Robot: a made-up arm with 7 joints. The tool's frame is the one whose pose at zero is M.
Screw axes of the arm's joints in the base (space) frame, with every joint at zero. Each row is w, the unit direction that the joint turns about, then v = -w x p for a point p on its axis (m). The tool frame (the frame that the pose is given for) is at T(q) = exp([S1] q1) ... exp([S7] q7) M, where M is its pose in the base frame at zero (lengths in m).
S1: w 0 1 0 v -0.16 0 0
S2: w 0 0 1 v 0.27 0.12 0
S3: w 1 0 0 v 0 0.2 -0.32
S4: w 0 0 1 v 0.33 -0.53 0
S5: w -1 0 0 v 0 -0.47 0.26
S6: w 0 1 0 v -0.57 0 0.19
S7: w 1 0 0 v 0 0.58 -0.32
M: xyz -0.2 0.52 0.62 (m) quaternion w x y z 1 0 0 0
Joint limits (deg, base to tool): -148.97..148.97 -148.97..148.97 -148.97..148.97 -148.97..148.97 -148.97..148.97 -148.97..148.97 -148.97..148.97
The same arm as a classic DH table. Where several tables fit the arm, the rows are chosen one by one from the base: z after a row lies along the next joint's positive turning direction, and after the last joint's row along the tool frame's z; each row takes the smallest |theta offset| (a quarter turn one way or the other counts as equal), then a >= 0, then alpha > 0; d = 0 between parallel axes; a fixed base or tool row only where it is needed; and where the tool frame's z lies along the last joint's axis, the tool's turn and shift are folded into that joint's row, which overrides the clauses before.
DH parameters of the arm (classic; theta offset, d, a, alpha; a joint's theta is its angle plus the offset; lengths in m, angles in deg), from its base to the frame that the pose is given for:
base (fixed): 0.00 0.1600 0.0000 -90.00
joint 1: 0.00 0.2700 -0.1200 90.00
joint 2: 90.00 0.0400 0.0500 90.00
joint 3: 0.00 0.6500 0.0100 -90.00
joint 4: 0.00 0.2700 -0.0700 -90.00
joint 5: -90.00 0.3400 0.1000 -90.00
joint 6: 0.00 0.0600 0.0100 -90.00
joint 7: -90.00 -0.3900 0.2000 -90.00
tool (fixed): -90.00 0.0400 0.0000 0.00
Joint limits (deg, base to tool): -148.97..148.97 -148.97..148.97 -148.97..148.97 -148.97..148.97 -148.97..148.97 -148.97..148.97 -148.97..148.97

